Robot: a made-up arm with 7 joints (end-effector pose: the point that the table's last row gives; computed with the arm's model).
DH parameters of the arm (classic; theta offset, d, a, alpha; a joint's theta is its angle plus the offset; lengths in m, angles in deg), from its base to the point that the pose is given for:
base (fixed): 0 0 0 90
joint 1: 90 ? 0 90
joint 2: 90 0 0 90
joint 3: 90 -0.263 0 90
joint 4: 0 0 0 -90
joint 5: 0 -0.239 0 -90
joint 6: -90 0 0 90
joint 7: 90 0 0 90
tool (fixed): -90 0 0 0
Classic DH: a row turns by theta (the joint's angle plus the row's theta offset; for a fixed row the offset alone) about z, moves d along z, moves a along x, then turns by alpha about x.
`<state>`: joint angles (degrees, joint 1 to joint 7).
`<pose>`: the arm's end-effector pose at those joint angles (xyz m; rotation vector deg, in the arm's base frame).
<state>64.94 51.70 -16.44 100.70 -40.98 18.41 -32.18</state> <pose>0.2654 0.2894 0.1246 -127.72 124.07 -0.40</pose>
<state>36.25 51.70 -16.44 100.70 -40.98 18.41 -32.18</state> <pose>0.2926 0.2894 -0.0181 114.07 -111.41 -28.79</pose>
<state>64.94 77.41 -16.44 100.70 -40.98 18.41 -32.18</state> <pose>0.1973 0.3579 0.1564 -143.23 91.42 11.43</pose>
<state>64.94 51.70 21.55 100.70 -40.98 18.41 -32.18</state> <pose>0.1539 0.3840 0.1691 -128.13 102.60 -53.87</pose>
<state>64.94 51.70 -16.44 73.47 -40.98 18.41 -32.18</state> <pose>0.3250 0.3786 0.0906 128.85 -94.46 -1.35</pose>
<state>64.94 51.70 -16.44 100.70 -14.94 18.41 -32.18</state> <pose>0.2654 0.2894 0.1246 96.41 -136.23 5.25</pose>
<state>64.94 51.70 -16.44 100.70 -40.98 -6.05 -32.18</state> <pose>0.2654 0.2894 0.1246 -102.98 125.48 21.22</pose>
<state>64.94 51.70 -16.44 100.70 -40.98 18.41 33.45</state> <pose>0.2654 0.2894 0.1246 89.76 -86.07 -55.10</pose>
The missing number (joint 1, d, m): -0.159
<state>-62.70 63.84 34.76 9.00 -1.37 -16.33 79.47</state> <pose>-0.1644 0.6163 -0.1194 -12.88 23.49 -7.15</pose>
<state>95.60 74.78 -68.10 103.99 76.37 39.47 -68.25</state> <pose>0.2518 0.3005 0.1116 56.39 -88.68 20.12</pose>
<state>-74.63 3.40 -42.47 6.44 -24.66 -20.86 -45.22</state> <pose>-0.4775 0.1706 -0.1518 -9.18 20.18 -58.52</pose>
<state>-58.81 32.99 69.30 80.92 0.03 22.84 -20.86</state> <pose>-0.0697 0.5079 -0.1397 92.95 -17.86 14.63</pose>
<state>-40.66 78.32 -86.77 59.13 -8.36 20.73 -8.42</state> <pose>-0.1728 0.4952 -0.2189 4.98 51.22 -107.85</pose>
